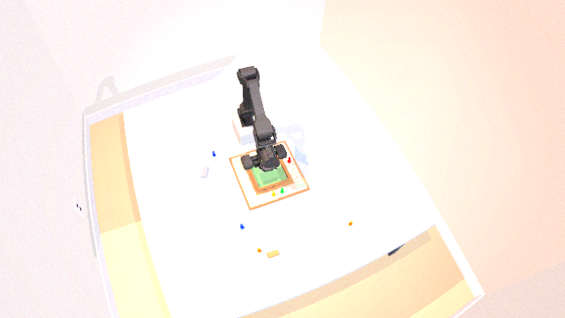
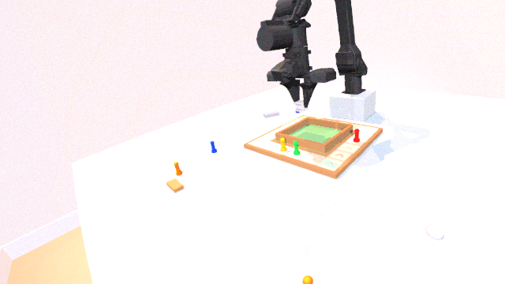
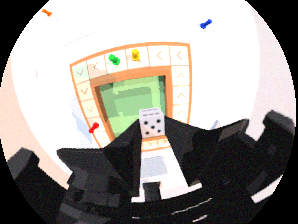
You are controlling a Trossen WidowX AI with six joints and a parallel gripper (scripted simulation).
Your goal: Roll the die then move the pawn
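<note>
Now: gripper tip 6 cm past the red pawn, 14 cm to the right of it and 7 cm above it. Round my gripper tip: tray (2 cm behind, 3 cm to the left, 9 cm below); die (right at my gripper tip); yellow pawn (10 cm ahead, 2 cm to the left, 7 cm below).
</note>
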